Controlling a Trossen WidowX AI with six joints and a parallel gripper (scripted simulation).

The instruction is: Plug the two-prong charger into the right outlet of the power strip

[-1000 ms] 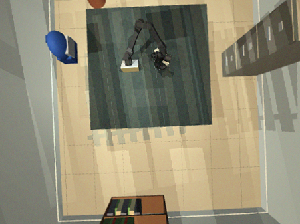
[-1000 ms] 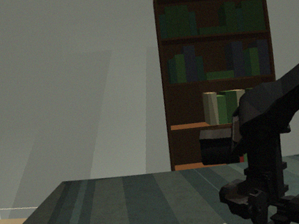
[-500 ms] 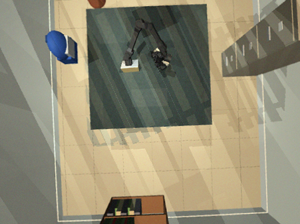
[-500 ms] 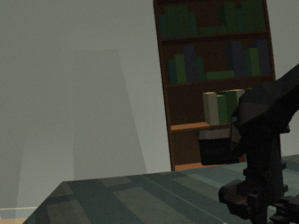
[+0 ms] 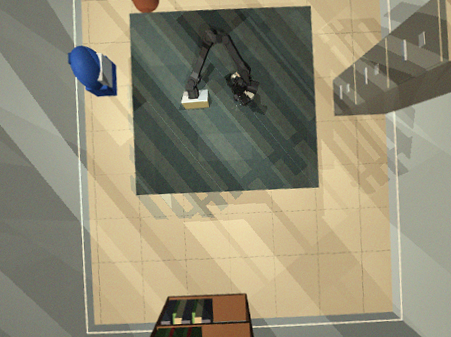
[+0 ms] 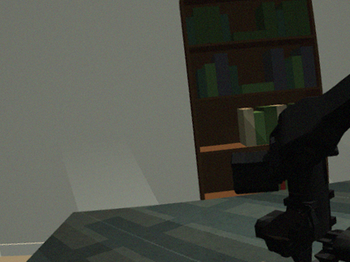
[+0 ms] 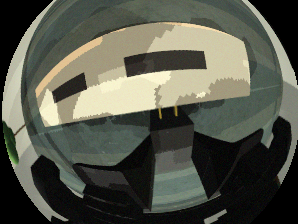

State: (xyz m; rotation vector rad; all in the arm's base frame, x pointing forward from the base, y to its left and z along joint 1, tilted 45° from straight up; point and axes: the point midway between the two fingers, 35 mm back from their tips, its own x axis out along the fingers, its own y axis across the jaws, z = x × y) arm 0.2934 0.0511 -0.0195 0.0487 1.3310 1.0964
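The dark charger is 10 mm to the left of my gripper tip, 10 mm ahead of it and 10 mm above it.
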